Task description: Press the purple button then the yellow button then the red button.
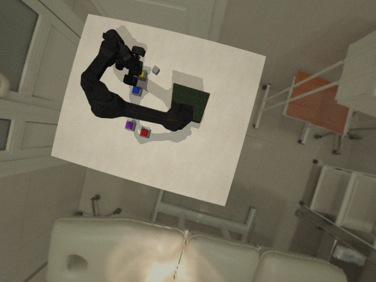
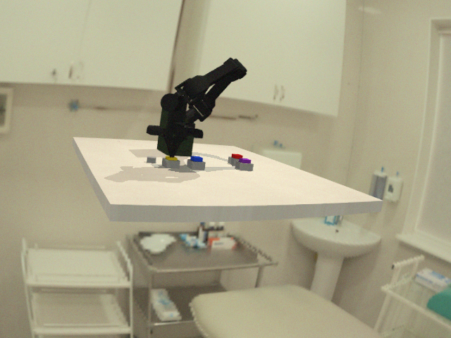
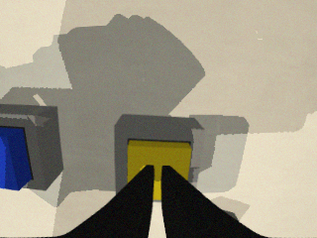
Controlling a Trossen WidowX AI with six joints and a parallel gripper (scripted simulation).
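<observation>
Right now the yellow button is right at my gripper tip. Also, from my gripper tip: blue button (10 mm ahead, 90 mm to the left); small grey block (70 mm behind, 40 mm to the right, 20 mm below); purple button (10 mm ahead, 290 mm to the left).
</observation>
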